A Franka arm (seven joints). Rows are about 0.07 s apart.
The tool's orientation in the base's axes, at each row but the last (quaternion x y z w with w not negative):
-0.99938, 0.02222, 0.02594, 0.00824
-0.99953, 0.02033, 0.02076, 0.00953
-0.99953, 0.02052, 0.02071, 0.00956
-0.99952, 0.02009, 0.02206, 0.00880
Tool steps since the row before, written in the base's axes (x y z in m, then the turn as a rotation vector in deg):
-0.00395, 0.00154, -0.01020, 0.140, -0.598, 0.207
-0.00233, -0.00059, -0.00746, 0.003, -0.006, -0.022
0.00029, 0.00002, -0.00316, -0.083, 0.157, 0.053
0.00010, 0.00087, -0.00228, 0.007, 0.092, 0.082
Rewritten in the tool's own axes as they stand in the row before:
-0.00348, -0.00120, 0.01042, 0.155, 0.588, -0.224
-0.00199, 0.00082, 0.00754, 0.004, 0.006, 0.022
0.00042, 0.00003, 0.00315, -0.091, -0.154, -0.046
0.00017, -0.00084, 0.00229, 0.000, -0.094, -0.081

